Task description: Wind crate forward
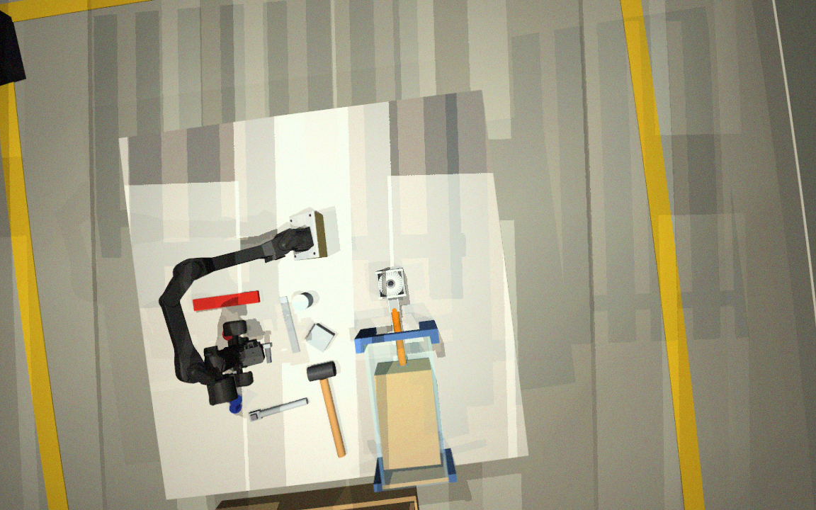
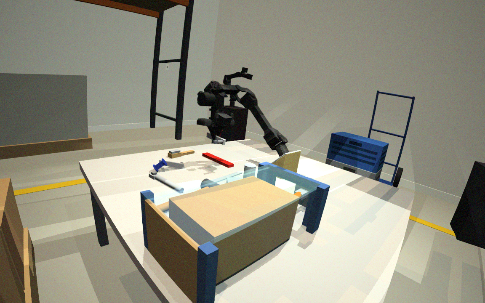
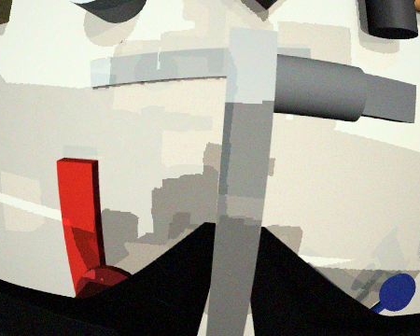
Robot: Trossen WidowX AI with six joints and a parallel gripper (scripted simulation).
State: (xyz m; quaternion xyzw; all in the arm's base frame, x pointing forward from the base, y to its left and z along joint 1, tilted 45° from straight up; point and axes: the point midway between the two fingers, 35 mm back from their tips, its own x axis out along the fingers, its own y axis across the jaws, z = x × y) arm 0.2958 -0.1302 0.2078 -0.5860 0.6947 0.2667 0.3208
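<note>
My gripper tip is now 40 mm past the red knob, 40 mm to the left of it and 10 mm below it. Also, from my gripper tip: grey block (50 mm ahead, 170 mm to the left, 150 mm below); flat bar (20 mm behind, 80 mm to the left, 160 mm below); red-knobbed winch handle (10 mm behind, 10 mm to the right, 10 mm above).
</note>
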